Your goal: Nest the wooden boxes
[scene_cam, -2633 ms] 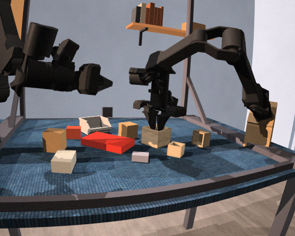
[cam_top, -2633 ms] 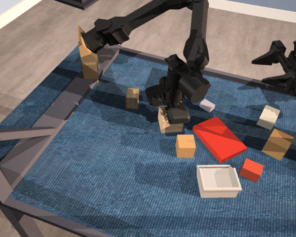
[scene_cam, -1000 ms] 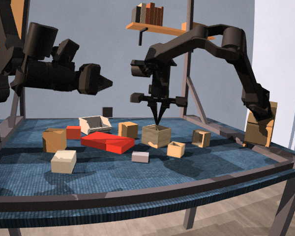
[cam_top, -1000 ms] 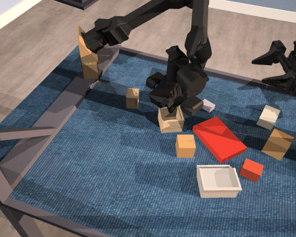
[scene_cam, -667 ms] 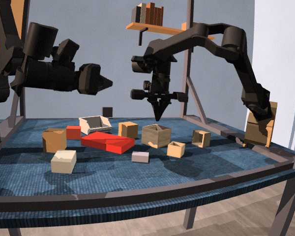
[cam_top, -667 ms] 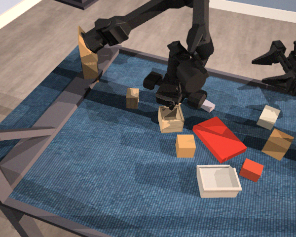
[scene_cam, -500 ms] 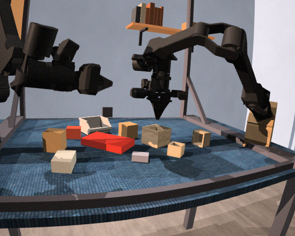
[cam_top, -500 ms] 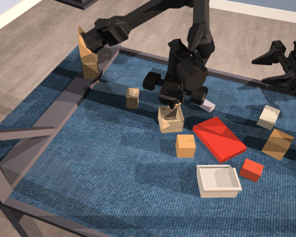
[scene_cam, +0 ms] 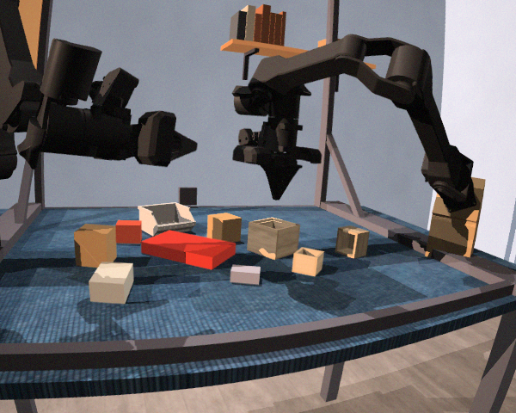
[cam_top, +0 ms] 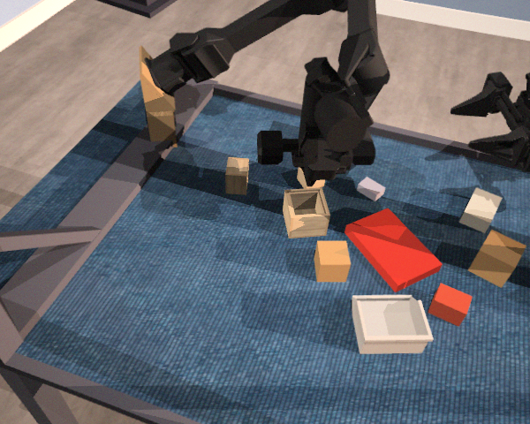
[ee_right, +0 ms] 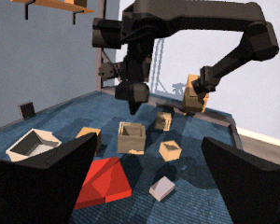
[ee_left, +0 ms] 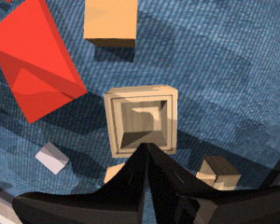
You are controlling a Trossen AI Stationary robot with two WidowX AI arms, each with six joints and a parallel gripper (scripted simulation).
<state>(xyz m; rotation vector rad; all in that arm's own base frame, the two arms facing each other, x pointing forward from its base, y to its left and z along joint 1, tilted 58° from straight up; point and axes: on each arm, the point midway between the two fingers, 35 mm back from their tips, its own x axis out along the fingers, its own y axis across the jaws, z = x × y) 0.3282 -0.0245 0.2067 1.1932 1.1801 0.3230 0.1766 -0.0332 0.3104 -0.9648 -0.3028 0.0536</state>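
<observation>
My right hand is 22 cm past the red cube, 6 cm to the left of it and 19 cm above it. From my right hand the other things lie so: beige block (2 cm ahead, 6 cm to the right, 19 cm below); flat red block (15 cm behind, 6 cm to the left, 20 cm below); lavender block (2 cm behind, 14 cm to the left, 20 cm below).
</observation>
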